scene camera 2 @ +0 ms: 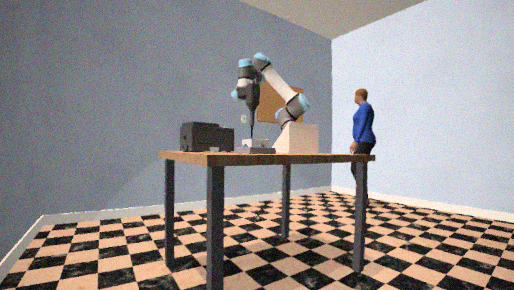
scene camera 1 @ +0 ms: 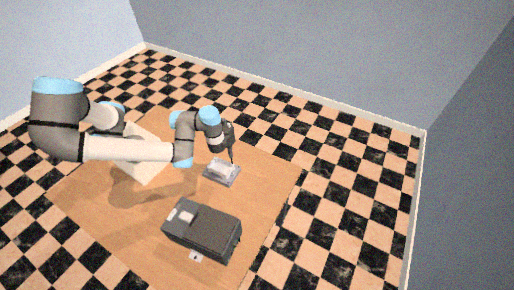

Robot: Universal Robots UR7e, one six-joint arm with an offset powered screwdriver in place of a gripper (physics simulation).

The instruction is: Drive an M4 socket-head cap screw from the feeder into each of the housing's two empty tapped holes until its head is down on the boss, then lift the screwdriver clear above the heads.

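Note:
The screwdriver [scene camera 1: 232, 163] [scene camera 2: 251, 137] points down, with its thin bit at a corner of the pale housing [scene camera 1: 219, 169] [scene camera 2: 257, 143]. The bit's tip meets the housing's top edge in both views; whether it touches a screw head or the boss is too small to tell. The housing sits on a grey base plate [scene camera 1: 226, 183] [scene camera 2: 256, 150] on the table. No screw can be made out at the bit or in the holes. The dark box-shaped feeder [scene camera 1: 212, 226] [scene camera 2: 206, 137] stands on the table, apart from the housing.
A small pale plate with a dark spot [scene camera 1: 195, 256] lies beside the feeder. The arm's pale pedestal [scene camera 1: 146, 175] [scene camera 2: 303, 140] stands on the wooden table [scene camera 1: 260, 175] [scene camera 2: 285, 159]. A person in blue [scene camera 2: 364, 122] stands beyond the table.

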